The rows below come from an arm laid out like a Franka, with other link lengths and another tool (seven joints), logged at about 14 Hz.
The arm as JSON. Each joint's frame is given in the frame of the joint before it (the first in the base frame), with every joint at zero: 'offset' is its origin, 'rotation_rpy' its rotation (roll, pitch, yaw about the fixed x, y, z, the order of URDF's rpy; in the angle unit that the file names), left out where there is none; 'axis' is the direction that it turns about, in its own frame. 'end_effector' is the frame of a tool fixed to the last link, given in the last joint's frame.
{
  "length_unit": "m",
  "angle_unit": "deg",
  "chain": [
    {
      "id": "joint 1",
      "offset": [
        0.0,
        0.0,
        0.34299
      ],
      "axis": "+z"
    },
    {
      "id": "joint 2",
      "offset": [
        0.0,
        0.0,
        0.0
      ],
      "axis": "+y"
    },
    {
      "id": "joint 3",
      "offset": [
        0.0,
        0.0,
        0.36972
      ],
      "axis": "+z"
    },
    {
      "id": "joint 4",
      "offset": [
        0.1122,
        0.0,
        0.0
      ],
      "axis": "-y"
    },
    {
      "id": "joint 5",
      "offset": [
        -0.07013,
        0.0,
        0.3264
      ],
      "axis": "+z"
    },
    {
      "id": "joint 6",
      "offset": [
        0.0,
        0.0,
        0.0
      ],
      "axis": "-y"
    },
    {
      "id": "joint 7",
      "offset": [
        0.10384,
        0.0,
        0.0
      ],
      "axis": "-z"
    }
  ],
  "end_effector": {
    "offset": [
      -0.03,
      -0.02,
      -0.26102
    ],
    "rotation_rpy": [
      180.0,
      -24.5,
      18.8
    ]
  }
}
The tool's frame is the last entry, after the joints.
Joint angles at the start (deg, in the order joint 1, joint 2, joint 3, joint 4, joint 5, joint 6, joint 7):
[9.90, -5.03, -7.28, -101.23, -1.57, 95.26, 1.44]
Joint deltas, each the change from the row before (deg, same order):
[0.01, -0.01, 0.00, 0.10, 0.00, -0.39, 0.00]
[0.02, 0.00, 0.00, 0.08, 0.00, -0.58, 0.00]
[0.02, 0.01, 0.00, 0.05, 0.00, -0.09, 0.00]
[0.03, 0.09, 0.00, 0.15, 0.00, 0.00, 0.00]
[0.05, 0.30, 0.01, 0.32, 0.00, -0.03, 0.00]
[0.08, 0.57, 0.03, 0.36, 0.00, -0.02, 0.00]
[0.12, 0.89, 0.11, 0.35, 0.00, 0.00, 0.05]
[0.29, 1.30, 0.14, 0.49, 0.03, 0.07, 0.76]
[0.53, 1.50, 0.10, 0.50, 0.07, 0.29, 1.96]
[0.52, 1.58, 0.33, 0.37, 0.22, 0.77, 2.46]
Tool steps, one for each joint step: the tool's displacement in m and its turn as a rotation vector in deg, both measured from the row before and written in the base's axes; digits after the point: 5 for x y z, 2 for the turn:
[-0.00141, -0.00001, 0.00032, -0.01, 0.28, 0.00]
[-0.00234, 0.00003, -0.00012, -0.02, 0.50, 0.01]
[-0.00019, 0.00015, 0.00016, 0.00, 0.05, 0.02]
[0.00083, 0.00031, 0.00030, -0.01, -0.06, 0.03]
[0.00191, 0.00067, -0.00028, -0.04, 0.01, 0.06]
[0.00281, 0.00123, -0.00224, -0.09, 0.22, 0.11]
[0.00362, 0.00244, -0.00498, -0.15, 0.52, 0.18]
[0.00514, 0.00490, -0.00749, -0.21, 0.70, -0.33]
[0.00600, 0.00765, -0.00910, -0.28, 0.63, -1.33]
[0.00725, 0.01081, -0.01052, -0.17, 0.36, -1.62]

